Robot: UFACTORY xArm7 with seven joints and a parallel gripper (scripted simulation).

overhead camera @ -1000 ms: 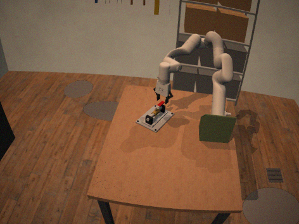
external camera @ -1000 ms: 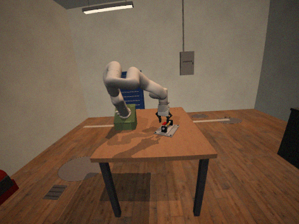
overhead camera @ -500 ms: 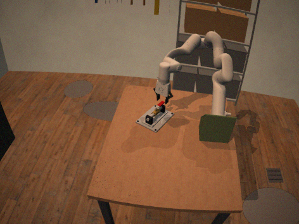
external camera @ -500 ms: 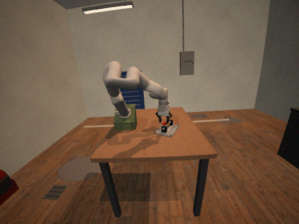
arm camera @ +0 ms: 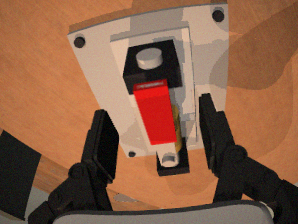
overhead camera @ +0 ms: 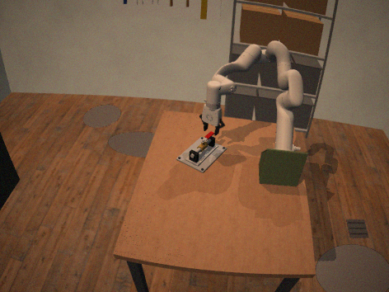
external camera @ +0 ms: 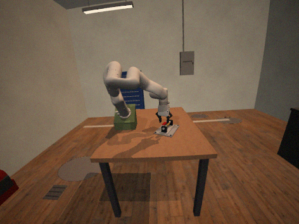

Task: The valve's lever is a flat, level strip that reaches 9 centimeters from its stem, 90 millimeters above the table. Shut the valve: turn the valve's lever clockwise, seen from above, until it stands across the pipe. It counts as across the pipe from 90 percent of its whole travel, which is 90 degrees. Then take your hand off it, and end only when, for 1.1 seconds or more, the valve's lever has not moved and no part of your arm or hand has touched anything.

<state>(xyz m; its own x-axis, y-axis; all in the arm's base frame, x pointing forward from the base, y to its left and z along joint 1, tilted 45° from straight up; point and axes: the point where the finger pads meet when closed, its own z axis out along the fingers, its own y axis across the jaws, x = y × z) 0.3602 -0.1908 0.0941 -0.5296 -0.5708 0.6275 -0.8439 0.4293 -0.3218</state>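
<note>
The red lever lies 40 mm to the left of my hand, 30 mm below it and 20 mm ahead of it.
</note>
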